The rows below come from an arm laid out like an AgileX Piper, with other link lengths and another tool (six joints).
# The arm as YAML. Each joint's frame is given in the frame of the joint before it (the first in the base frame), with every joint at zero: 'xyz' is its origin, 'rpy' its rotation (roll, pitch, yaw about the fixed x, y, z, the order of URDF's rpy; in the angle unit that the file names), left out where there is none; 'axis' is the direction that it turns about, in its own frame. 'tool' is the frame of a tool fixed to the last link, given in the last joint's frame.
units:
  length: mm
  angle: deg
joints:
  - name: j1
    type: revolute
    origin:
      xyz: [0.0, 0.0, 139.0]
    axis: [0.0, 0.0, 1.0]
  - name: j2
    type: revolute
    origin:
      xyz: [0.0, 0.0, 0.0]
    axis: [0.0, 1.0, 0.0]
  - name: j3
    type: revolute
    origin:
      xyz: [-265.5, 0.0, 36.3]
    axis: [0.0, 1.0, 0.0]
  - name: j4
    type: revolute
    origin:
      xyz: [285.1, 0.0, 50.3]
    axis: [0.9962, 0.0, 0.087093]
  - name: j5
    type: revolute
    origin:
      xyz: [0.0, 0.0, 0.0]
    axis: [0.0, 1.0, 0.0]
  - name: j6
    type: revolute
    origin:
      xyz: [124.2, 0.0, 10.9]
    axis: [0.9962, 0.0, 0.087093]
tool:
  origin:
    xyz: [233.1, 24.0, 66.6]
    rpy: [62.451, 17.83, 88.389]
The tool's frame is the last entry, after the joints.
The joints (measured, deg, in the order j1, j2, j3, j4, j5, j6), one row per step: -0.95 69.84 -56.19 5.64 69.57 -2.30; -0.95 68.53 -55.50 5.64 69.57 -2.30; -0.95 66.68 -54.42 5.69 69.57 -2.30; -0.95 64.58 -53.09 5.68 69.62 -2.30; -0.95 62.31 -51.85 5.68 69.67 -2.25; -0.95 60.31 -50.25 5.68 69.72 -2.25; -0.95 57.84 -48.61 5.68 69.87 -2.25; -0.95 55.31 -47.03 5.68 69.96 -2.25; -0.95 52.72 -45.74 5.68 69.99 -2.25; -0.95 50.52 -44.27 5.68 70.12 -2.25; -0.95 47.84 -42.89 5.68 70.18 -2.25; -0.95 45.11 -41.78 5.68 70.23 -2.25; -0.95 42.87 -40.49 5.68 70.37 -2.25; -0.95 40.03 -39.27 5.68 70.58 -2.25
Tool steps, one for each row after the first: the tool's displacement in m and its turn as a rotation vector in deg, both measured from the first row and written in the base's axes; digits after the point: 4 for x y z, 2 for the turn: -0.0021 0.0000 0.0031 -0.01 -0.62 0.00; -0.0057 0.0004 0.0065 0.03 -1.39 -0.01; -0.0108 0.0004 0.0092 0.01 -2.11 0.00; -0.0150 0.0005 0.0133 0.00 -3.09 -0.04; -0.0216 0.0006 0.0128 0.00 -3.44 -0.04; -0.0283 0.0007 0.0141 -0.01 -4.12 -0.02; -0.0341 0.0009 0.0160 -0.03 -4.98 -0.01; -0.0378 0.0009 0.0202 -0.05 -6.25 -0.01; -0.0435 0.0011 0.0203 -0.06 -6.85 0.00; -0.0475 0.0011 0.0235 -0.08 -8.09 0.01; -0.0500 0.0012 0.0289 -0.10 -9.66 0.01; -0.0543 0.0013 0.0296 -0.11 -10.47 0.03; -0.0579 0.0014 0.0336 -0.14 -11.88 0.05
